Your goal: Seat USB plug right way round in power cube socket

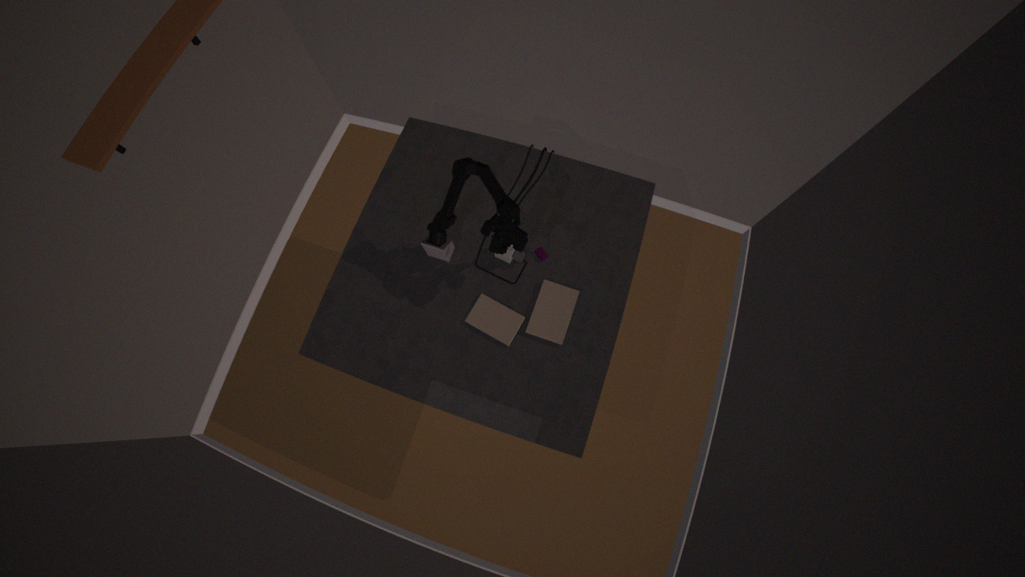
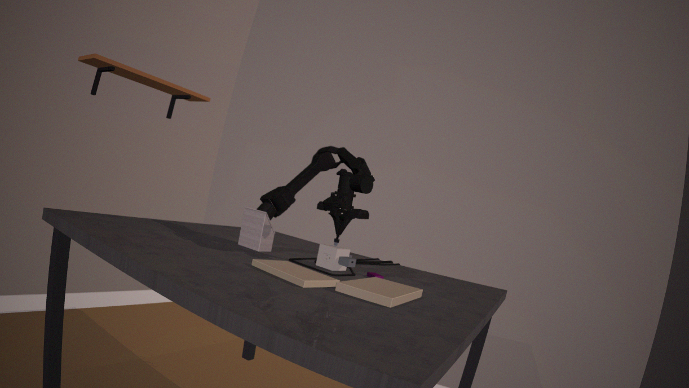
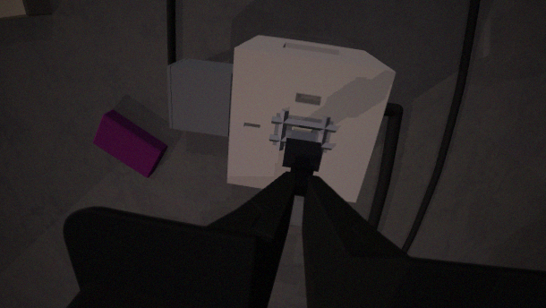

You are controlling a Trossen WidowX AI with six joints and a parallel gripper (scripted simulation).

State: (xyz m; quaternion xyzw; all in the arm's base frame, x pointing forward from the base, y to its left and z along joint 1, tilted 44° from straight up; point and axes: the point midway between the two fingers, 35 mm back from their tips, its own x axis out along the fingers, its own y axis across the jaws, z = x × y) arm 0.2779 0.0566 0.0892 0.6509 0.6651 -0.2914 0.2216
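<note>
Right now my gripper tip is 2 cm above the usb plug. Round my gripper tip: small purple block (15 cm ahead, 5 cm to the left, 11 cm below).
</note>
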